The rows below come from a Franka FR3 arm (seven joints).
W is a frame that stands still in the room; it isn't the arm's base.
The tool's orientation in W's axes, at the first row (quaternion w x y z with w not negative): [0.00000 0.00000 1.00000 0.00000]
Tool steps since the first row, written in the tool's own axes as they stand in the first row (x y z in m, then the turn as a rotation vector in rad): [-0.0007 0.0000 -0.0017 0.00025 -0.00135 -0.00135]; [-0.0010 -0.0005 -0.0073 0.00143 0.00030 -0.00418]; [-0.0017 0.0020 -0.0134 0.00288 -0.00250 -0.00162]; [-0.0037 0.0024 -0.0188 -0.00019 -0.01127 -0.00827]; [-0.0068 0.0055 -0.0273 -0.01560 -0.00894 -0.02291]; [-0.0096 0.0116 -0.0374 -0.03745 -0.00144 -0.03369]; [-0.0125 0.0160 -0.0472 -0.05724 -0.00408 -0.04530]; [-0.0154 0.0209 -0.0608 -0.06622 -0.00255 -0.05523]
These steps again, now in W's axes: [0.0007 0.0000 0.0017 -0.00025 -0.00135 0.00135]; [0.0010 -0.0005 0.0073 -0.00143 0.00030 0.00418]; [0.0017 0.0020 0.0134 -0.00288 -0.00250 0.00162]; [0.0037 0.0024 0.0188 0.00019 -0.01127 0.00827]; [0.0068 0.0055 0.0273 0.01560 -0.00894 0.02291]; [0.0096 0.0116 0.0374 0.03745 -0.00144 0.03369]; [0.0125 0.0160 0.0472 0.05724 -0.00408 0.04530]; [0.0154 0.0209 0.0608 0.06622 -0.00255 0.05523]
